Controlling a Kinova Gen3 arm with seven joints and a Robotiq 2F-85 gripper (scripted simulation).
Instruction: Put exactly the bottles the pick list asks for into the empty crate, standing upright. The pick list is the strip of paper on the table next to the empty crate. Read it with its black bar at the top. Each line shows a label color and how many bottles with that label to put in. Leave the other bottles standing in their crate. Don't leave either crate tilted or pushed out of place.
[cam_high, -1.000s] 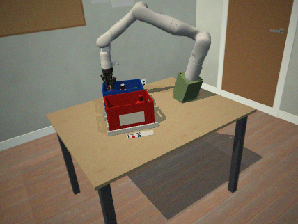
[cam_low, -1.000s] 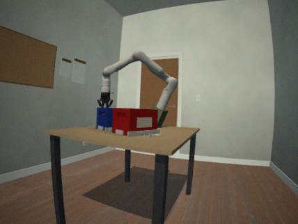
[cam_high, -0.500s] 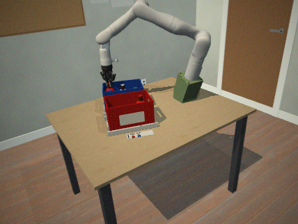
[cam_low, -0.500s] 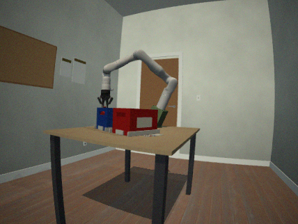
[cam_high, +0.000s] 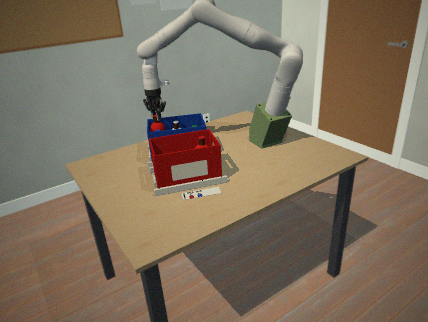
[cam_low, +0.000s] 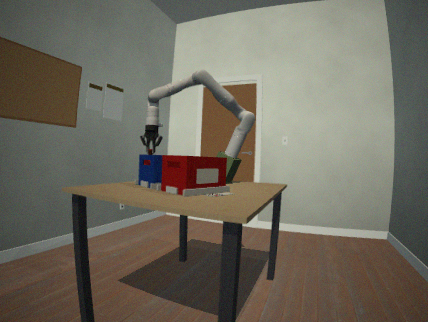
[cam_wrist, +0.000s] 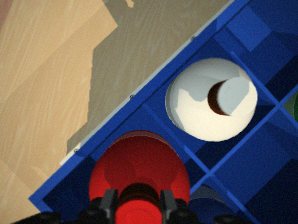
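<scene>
Right now my hand is 12 cm above the blue-label bottle, 8 cm to the right of it and 3 cm short of it. The rest, counted from my hand: blue crate: 12 cm below, 7 cm to the left, 7 cm behind; green-label bottle: 14 cm to the left, 14 cm behind, 12 cm below; white-label bottle: 12 cm below, 9 cm behind, 3 cm to the left.
</scene>
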